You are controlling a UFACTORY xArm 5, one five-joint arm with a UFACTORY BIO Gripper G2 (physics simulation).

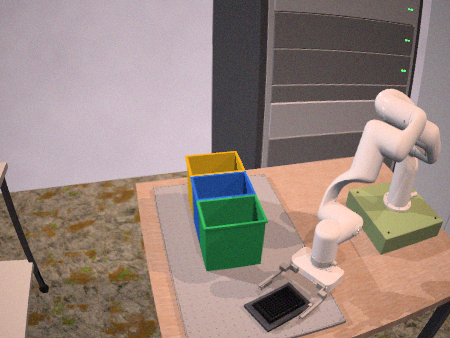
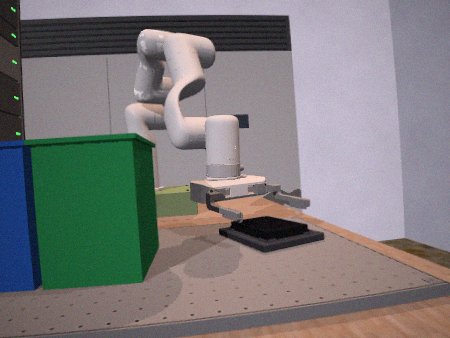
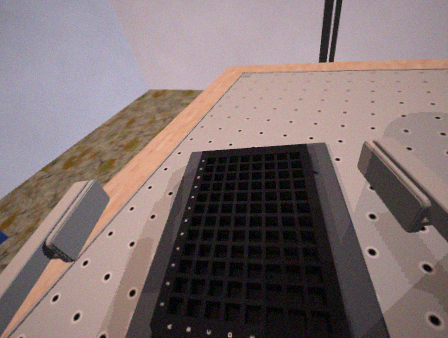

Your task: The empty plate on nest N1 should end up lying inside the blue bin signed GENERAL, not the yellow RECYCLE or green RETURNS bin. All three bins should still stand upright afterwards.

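Frame: origin at the arm's base, x ahead, y left, z up, level; millimetres.
Seen in the pictures: hand at its tool point: (image 1: 285, 298) (image 2: 268, 208) (image 3: 220, 201); arm's base at its link origin: (image 1: 396, 202).
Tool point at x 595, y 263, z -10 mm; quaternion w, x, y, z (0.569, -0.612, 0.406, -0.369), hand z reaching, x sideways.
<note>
Pixels of each thing's top centre, then the offset from my tool point to it. Level surfaces: height alone.
- black gridded plate at its top centre: (image 3: 248, 214) (image 2: 266, 222) (image 1: 279, 302) 10 mm ahead, 8 mm right, 24 mm down
- dark grey nest at its top centre: (image 3: 250, 224) (image 2: 267, 229) (image 1: 279, 304) 10 mm ahead, 8 mm right, 35 mm down
- blue bin at its top centre: (image 2: 12, 148) (image 1: 222, 185) 68 mm ahead, 398 mm right, 130 mm up
- yellow bin at its top centre: (image 1: 214, 163) 57 mm ahead, 528 mm right, 130 mm up
- green bin at its top centre: (image 2: 102, 142) (image 1: 231, 211) 78 mm ahead, 268 mm right, 130 mm up
- perforated grey mat at its surface level: 50 mm down
- wooden table at its surface level: 63 mm down
The black gridded plate (image 1: 281, 300) (image 2: 270, 227) (image 3: 245, 240) lies flat on the dark grey nest (image 1: 258, 318) (image 2: 270, 246) (image 3: 345, 245) near the mat's front end. My gripper (image 1: 281, 302) (image 2: 274, 210) (image 3: 237, 202) is open and empty. Its fingers stand wide apart, a little above the plate, one towards each side of it. The blue bin (image 1: 196, 215) (image 2: 17, 215) stands upright between the yellow bin (image 1: 215, 165) and the green bin (image 1: 232, 245) (image 2: 90, 215), which are upright too. The bins' signs and the blue bin's floor are hidden.
The green bin stands nearest the nest. The perforated grey mat (image 1: 190, 300) (image 2: 200, 305) (image 3: 280, 110) lies on the wooden table (image 1: 300, 185). The arm stands on a green base block (image 1: 410, 230) (image 2: 175, 202). A dark rack (image 1: 340, 70) stands behind the table.
</note>
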